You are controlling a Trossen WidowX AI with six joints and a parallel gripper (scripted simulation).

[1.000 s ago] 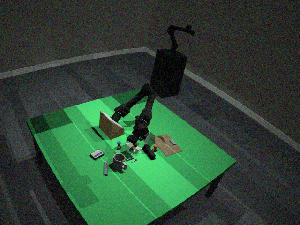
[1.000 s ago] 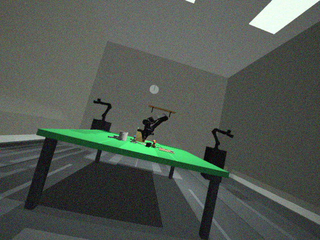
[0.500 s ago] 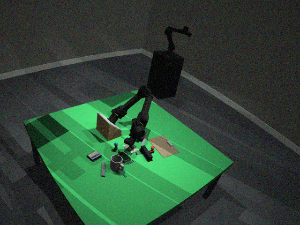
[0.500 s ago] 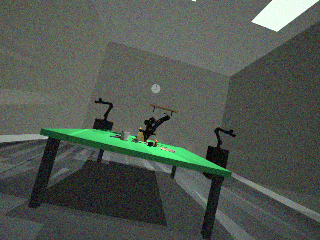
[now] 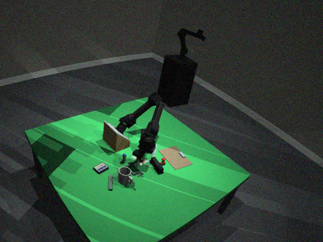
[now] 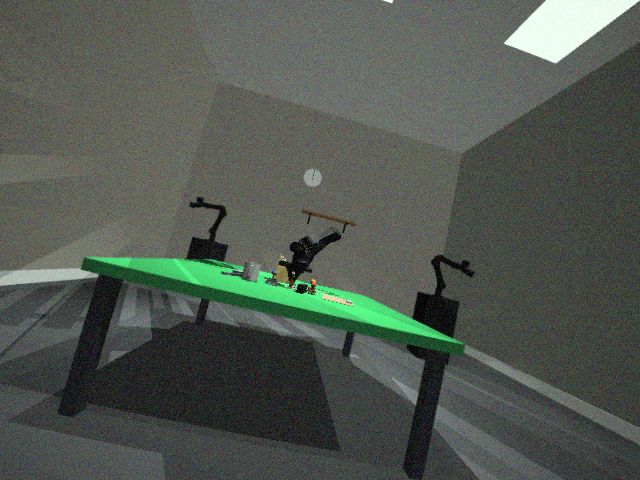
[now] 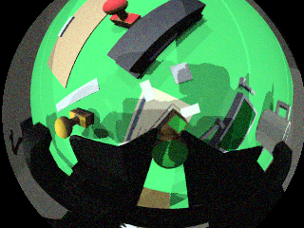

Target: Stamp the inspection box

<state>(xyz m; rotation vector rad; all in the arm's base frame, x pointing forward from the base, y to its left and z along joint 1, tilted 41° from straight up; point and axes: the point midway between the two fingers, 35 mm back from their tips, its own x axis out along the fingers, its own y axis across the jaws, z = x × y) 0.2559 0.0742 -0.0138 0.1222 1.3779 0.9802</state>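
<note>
Now: gripper tip 20 mm past the white card, 10 mm to the right of it and 30 mm above it. The rest, counted from my gripper tip: green ink pad (60 mm ahead, 100 mm to the right, 30 mm below); then blue-knobbed stamp (40 mm behind, 110 mm to the right, 10 mm below); then black block (100 mm ahead, 70 mm to the left, 20 mm below).
</note>
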